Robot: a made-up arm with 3 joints.
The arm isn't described. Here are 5 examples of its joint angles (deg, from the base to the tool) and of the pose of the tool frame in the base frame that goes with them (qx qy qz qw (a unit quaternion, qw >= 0); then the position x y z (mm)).
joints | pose
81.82 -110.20 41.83 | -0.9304 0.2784 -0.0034 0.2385 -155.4 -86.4 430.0
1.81 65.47 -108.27 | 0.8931 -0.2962 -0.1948 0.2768 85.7 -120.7 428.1
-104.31 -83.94 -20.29 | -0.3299 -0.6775 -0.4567 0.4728 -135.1 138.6 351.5
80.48 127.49 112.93 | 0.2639 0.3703 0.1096 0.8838 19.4 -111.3 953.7
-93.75 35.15 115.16 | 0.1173 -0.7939 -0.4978 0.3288 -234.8 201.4 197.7
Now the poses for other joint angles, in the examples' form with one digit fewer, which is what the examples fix.
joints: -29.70 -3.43 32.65
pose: 0.043 0.890 0.354 0.284 149 224 335
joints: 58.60 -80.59 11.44
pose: -0.616 0.494 0.321 0.522 -145 122 526
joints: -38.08 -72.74 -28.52
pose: 0.149 0.869 0.471 0.022 26 154 386
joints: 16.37 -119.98 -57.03
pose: -0.202 0.819 0.475 0.249 -15 70 521
